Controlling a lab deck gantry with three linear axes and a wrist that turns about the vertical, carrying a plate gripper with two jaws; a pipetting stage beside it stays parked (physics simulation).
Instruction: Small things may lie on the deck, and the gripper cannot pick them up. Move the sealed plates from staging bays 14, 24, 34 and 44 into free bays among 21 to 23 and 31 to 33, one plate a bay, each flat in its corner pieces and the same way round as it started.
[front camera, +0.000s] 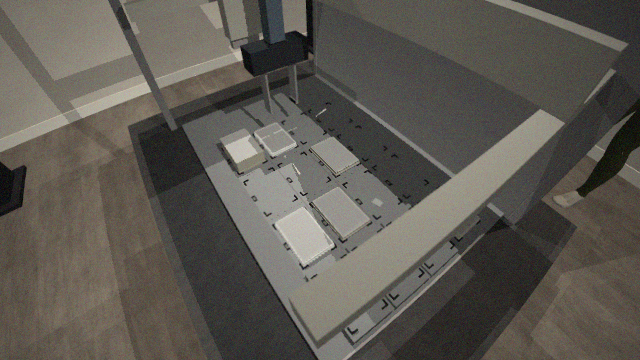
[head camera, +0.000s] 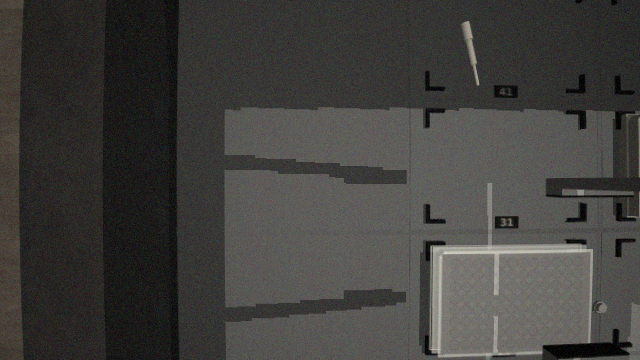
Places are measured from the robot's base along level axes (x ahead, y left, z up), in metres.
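Pixels of known places: gripper, fingertip midpoint: (front camera: 282, 105) (head camera: 579, 270); robot's base at its link origin: (front camera: 222, 148).
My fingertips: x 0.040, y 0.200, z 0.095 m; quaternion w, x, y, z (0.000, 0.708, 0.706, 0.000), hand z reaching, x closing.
Note:
For each thing: its middle in the pictures, then the offset to it from my fingertips. "spot": a spot on its surface instead.
- label 31 at a spot on its surface: (head camera: 506, 222) spot: 0.095 m down, 0.024 m ahead, 0.011 m left
- flat plate at the middle of its body: (front camera: 334, 155) 0.088 m down, 0.188 m ahead, 0.057 m left
- grey-topped at the middle of its body: (front camera: 340, 211) 0.088 m down, 0.352 m ahead, 0.050 m right
- tall pale box at the middle of its body: (front camera: 242, 149) 0.074 m down, 0.024 m ahead, 0.157 m right
- pen-like stick at the middle of its body: (head camera: 471, 54) (front camera: 320, 112) 0.092 m down, 0.006 m back, 0.147 m left
- small round piece at the middle of its body: (head camera: 600, 307) (front camera: 285, 156) 0.093 m down, 0.106 m ahead, 0.061 m right
- thin pale stick at the middle of its body: (front camera: 296, 169) 0.092 m down, 0.167 m ahead, 0.061 m right
- white card at the middle of its body: (front camera: 377, 202) 0.094 m down, 0.382 m ahead, 0.048 m left
My gripper (front camera: 283, 107) (head camera: 570, 270) is open, with nothing between its jaws, and hangs above the deck's back end. In the head view its jaws overlap bay 31 and the plate in bay 21. That plate (front camera: 275, 138) (head camera: 545, 305) has a clear top and lies in its corner pieces, below label 31 (head camera: 506, 222). Another flat plate (front camera: 334, 155) (head camera: 632, 165) lies to the right of bay 31. Two more flat plates, one grey-topped (front camera: 341, 212) and one white (front camera: 305, 235), lie nearer the front beam. The beam partly hides the staging bays; their contents cannot be told.
A tall pale box (front camera: 242, 147) stands beside the bay 21 plate. A pen-like stick (front camera: 321, 112) (head camera: 470, 50) lies by bay 41. A small round piece (front camera: 285, 156) (head camera: 600, 307), a thin pale stick (front camera: 296, 169) and a white card (front camera: 377, 202) lie on the deck. The beam (front camera: 430, 225) crosses the front.

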